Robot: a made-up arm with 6 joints. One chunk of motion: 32 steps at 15 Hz.
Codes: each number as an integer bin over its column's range. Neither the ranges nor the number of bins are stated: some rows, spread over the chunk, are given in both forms.
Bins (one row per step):
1: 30 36 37 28 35 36
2: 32 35 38 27 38 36
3: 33 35 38 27 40 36
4: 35 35 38 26 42 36
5: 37 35 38 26 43 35
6: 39 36 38 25 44 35
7: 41 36 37 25 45 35
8: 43 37 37 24 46 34
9: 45 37 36 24 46 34
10: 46 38 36 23 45 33
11: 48 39 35 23 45 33
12: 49 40 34 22 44 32
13: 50 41 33 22 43 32
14: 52 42 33 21 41 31
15: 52 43 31 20 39 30
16: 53 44 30 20 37 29
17: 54 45 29 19 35 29
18: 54 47 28 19 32 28
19: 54 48 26 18 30 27
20: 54 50 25 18 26 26
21: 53 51 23 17 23 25
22: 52 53 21 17 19 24
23: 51 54 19 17 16 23
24: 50 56 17 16 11 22
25: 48 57 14 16 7 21
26: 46 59 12 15 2 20
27: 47 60 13 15 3 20
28: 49 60 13 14 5 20
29: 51 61 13 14 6 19
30: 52 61 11 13 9 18
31: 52 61 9 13 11 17
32: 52 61 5 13 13 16
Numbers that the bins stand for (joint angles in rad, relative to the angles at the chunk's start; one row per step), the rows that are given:
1: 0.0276 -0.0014 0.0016 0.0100 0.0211 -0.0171
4: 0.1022 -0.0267 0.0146 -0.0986 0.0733 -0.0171
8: 0.2216 0.0238 0.0016 -0.2071 0.1032 -0.0740
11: 0.2962 0.0743 -0.0244 -0.2614 0.0957 -0.1024
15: 0.3559 0.1752 -0.0765 -0.4243 0.0510 -0.1876
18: 0.3857 0.2762 -0.1156 -0.4786 -0.0013 -0.2444
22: 0.3559 0.4276 -0.2067 -0.5871 -0.0983 -0.3581
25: 0.2962 0.5286 -0.2978 -0.6414 -0.1878 -0.4433
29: 0.3410 0.6295 -0.3108 -0.7500 -0.1952 -0.5002
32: 0.3559 0.6295 -0.4149 -0.8043 -0.1430 -0.5854
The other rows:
2: 0.0575 -0.0267 0.0146 -0.0443 0.0435 -0.0171
3: 0.0724 -0.0267 0.0146 -0.0443 0.0584 -0.0171
5: 0.1321 -0.0267 0.0146 -0.0986 0.0808 -0.0456
6: 0.1619 -0.0014 0.0146 -0.1529 0.0883 -0.0456
7: 0.1917 -0.0014 0.0016 -0.1529 0.0957 -0.0456
9: 0.2514 0.0238 -0.0114 -0.2071 0.1032 -0.0740
10: 0.2663 0.0490 -0.0114 -0.2614 0.0957 -0.1024
12: 0.3111 0.0995 -0.0375 -0.3157 0.0883 -0.1308
13: 0.3260 0.1248 -0.0505 -0.3157 0.0808 -0.1308
14: 0.3559 0.1500 -0.0505 -0.3700 0.0659 -0.1592
16: 0.3708 0.2005 -0.0895 -0.4243 0.0360 -0.2160
17: 0.3857 0.2257 -0.1025 -0.4786 0.0211 -0.2160
19: 0.3857 0.3014 -0.1416 -0.5329 -0.0162 -0.2729
20: 0.3857 0.3519 -0.1546 -0.5329 -0.0460 -0.3013
21: 0.3708 0.3771 -0.1806 -0.5871 -0.0684 -0.3297
23: 0.3410 0.4529 -0.2327 -0.5871 -0.1206 -0.3865
24: 0.3260 0.5033 -0.2587 -0.6414 -0.1579 -0.4149
26: 0.2663 0.5790 -0.3238 -0.6957 -0.2251 -0.4717
27: 0.2813 0.6043 -0.3108 -0.6957 -0.2176 -0.4717
28: 0.3111 0.6043 -0.3108 -0.7500 -0.2027 -0.4717
30: 0.3559 0.6295 -0.3368 -0.8043 -0.1729 -0.5286
31: 0.3559 0.6295 -0.3629 -0.8043 -0.1579 -0.5570

